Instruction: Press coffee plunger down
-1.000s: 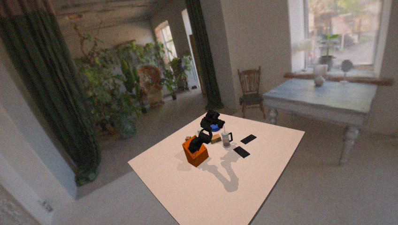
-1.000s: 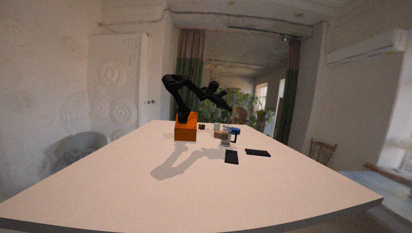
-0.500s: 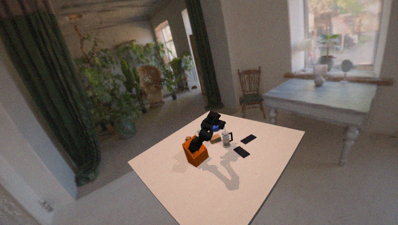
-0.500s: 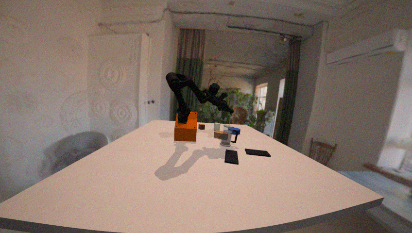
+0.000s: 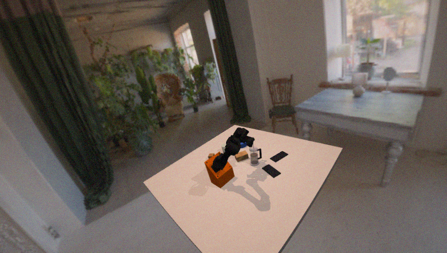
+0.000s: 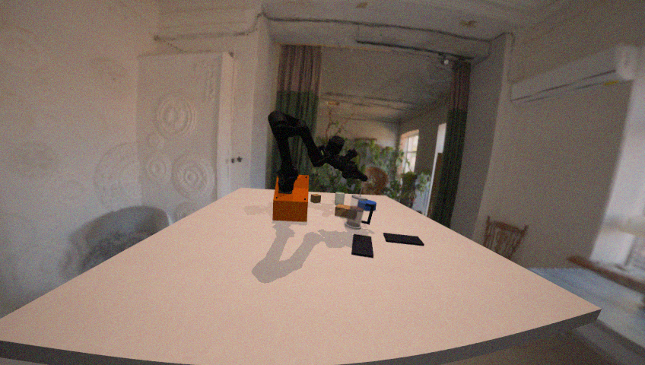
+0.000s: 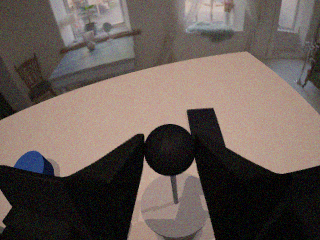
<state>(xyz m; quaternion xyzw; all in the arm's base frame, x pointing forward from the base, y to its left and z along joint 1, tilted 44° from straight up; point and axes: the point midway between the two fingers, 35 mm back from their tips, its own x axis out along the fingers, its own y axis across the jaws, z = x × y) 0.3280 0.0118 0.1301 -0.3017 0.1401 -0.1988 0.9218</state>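
My gripper tip is 12 cm above the coffee press and 1 cm past it. The rest, counted from my gripper tip: small brown cube 41 cm to the left, 21 cm below, 19 cm behind; then tan block 21 cm below, 16 cm to the left, 3 cm behind.
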